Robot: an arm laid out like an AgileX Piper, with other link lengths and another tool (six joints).
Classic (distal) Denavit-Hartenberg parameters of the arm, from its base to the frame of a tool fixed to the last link. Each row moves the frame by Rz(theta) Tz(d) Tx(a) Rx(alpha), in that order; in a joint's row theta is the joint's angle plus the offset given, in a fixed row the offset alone. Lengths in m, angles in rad.
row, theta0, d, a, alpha
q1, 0, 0.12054, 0, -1.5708
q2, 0.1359, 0, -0.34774, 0
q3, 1.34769, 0, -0.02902, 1.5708
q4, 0, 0.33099, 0, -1.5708
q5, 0, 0, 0, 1.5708
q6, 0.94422, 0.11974, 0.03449, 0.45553
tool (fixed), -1.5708, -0.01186, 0, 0
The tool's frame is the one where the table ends.
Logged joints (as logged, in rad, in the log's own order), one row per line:
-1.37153, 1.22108, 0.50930, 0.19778, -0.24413, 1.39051
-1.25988, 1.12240, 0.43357, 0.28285, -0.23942, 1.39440
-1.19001, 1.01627, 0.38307, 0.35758, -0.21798, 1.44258
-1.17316, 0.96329, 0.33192, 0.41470, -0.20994, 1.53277
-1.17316, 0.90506, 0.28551, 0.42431, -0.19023, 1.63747
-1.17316, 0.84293, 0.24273, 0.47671, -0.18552, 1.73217
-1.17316, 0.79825, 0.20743, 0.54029, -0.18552, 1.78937
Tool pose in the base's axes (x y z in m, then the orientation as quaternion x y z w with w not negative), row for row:
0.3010, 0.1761, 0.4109, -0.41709, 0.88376, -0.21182, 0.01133
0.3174, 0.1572, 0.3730, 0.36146, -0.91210, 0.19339, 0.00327
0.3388, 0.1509, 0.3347, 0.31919, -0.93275, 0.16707, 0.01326
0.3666, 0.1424, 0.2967, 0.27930, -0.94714, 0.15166, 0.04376
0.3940, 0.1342, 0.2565, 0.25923, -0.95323, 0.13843, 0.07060
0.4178, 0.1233, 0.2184, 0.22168, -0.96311, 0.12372, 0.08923
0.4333, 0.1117, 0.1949, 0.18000, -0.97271, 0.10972, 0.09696
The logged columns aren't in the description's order. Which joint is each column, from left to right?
Columns, left to right: q3, q5, q1, q6, q4, q2.
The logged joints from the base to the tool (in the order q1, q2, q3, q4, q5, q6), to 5 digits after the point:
0.50930, 1.39051, -1.37153, -0.24413, 1.22108, 0.19778
0.43357, 1.39440, -1.25988, -0.23942, 1.12240, 0.28285
0.38307, 1.44258, -1.19001, -0.21798, 1.01627, 0.35758
0.33192, 1.53277, -1.17316, -0.20994, 0.96329, 0.41470
0.28551, 1.63747, -1.17316, -0.19023, 0.90506, 0.42431
0.24273, 1.73217, -1.17316, -0.18552, 0.84293, 0.47671
0.20743, 1.78937, -1.17316, -0.18552, 0.79825, 0.54029

